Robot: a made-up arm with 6 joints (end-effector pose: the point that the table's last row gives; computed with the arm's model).
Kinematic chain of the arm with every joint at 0, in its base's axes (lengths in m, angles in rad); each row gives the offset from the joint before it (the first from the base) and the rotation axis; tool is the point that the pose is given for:
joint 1: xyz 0 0 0.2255 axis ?
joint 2: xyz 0 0 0 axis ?
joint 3: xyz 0 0 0.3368 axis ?
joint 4: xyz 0 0 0 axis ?
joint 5: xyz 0.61 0 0 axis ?
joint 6: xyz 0 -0.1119 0 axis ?
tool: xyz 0 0 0
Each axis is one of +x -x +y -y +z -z.
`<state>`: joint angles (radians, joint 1 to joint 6).
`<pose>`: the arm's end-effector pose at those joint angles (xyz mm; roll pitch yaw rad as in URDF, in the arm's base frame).
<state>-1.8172 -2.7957 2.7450 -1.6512 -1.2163 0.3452</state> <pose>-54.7 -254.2 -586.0 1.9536 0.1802 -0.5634</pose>
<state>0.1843 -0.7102 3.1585 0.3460 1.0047 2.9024</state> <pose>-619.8 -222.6 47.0 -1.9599 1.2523 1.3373</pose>
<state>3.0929 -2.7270 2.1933 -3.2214 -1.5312 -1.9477</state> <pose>-4.4 -111.5 -677.8 -1.1772 -0.1676 3.0120</pose>
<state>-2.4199 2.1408 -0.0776 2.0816 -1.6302 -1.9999</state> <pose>41.1 -36.7 -501.6 -1.7158 0.2496 2.7466</pose>
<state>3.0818 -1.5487 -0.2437 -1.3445 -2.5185 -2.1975</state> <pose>72.6 20.8 792.9 2.6586 0.9578 -1.4788</pose>
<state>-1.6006 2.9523 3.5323 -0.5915 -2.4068 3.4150</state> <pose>-111.0 -604.8 176.8 -1.5374 1.0595 0.6714</pose>
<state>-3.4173 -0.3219 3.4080 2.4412 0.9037 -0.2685</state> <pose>529.0 -238.6 146.5 0.8423 -0.1570 -0.8140</pose>
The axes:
joint 1: +z
joint 2: +y
joint 3: -y
joint 4: -x
joint 5: -y
joint 6: -x

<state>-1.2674 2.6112 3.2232 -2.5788 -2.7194 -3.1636</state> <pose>300.6 -643.5 236.6 -2.6529 0.2428 1.6470</pose>
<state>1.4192 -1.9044 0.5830 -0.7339 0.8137 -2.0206</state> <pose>-32.1 -760.6 545.9 -0.5606 0.0104 -1.2139</pose>
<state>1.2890 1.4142 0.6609 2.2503 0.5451 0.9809</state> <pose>165.3 823.7 -75.7 -2.6173 0.9659 2.0775</pose>
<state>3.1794 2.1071 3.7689 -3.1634 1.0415 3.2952</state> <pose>-227.3 -120.5 660.7 -0.1560 -0.6203 -3.0807</pose>
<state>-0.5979 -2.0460 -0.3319 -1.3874 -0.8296 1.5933</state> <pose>-241.0 139.5 690.9 -1.7879 -0.7580 0.9223</pose>
